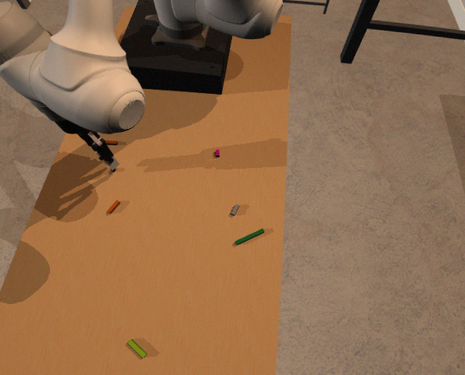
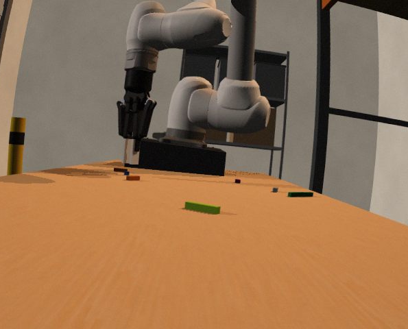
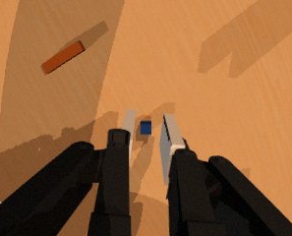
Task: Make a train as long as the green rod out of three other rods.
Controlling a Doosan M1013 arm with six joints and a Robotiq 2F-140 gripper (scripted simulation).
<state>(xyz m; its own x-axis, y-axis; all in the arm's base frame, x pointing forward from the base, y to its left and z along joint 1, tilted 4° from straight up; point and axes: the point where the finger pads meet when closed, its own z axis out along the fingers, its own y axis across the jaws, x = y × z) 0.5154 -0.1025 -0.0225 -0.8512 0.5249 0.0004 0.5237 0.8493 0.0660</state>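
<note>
The blue rod is 1 cm ahead of my hand, 1 cm to the right of it and 6 cm below it. Round my hand: green rod (14 cm ahead, 42 cm to the left, 6 cm below); magenta rod (9 cm behind, 29 cm to the left, 6 cm below); grey rod (8 cm ahead, 37 cm to the left, 6 cm below).
</note>
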